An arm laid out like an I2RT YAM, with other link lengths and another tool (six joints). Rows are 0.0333 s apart.
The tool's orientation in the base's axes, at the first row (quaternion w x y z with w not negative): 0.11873, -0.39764, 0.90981, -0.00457
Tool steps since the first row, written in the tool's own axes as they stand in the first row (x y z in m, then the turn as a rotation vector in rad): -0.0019, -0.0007, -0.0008, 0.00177, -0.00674, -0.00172; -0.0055, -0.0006, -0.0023, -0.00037, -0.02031, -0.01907; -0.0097, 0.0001, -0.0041, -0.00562, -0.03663, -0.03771; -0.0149, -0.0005, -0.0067, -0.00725, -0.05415, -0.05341; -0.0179, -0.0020, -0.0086, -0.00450, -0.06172, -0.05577; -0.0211, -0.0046, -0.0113, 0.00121, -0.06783, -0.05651; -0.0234, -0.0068, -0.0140, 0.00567, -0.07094, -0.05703; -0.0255, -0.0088, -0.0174, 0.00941, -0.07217, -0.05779; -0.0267, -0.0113, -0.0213, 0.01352, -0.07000, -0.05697; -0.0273, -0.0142, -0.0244, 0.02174, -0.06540, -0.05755; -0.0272, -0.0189, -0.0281, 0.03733, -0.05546, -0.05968; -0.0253, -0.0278, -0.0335, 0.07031, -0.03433, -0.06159
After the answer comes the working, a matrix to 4 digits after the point.
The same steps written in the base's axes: 0.0016, 0.0008, 0.0013, 0.00333, -0.00604, 0.00199; 0.0035, 0.0034, 0.0035, 0.01073, -0.01526, 0.02070; 0.0054, 0.0067, 0.0060, 0.02186, -0.02422, 0.04160; 0.0087, 0.0099, 0.0097, 0.03214, -0.03637, 0.05901; 0.0113, 0.0109, 0.0124, 0.03529, -0.04374, 0.06149; 0.0147, 0.0112, 0.0159, 0.03580, -0.05212, 0.06163; 0.0172, 0.0111, 0.0193, 0.03501, -0.05752, 0.06150; 0.0193, 0.0110, 0.0232, 0.03328, -0.06114, 0.06157; 0.0210, 0.0098, 0.0275, 0.02919, -0.06256, 0.05968; 0.0228, 0.0080, 0.0310, 0.02036, -0.06542, 0.05803; 0.0253, 0.0044, 0.0350, 0.00249, -0.07011, 0.05576; 0.0293, -0.0036, 0.0408, -0.03482, -0.07973, 0.04844
The tool's axes in the first row as the columns of a matrix, in the base's axes (rounded; the answer above uses it unrounded):
-0.6556, -0.7225, 0.2197
-0.7246, 0.6837, 0.0861
-0.2124, -0.1027, -0.9718

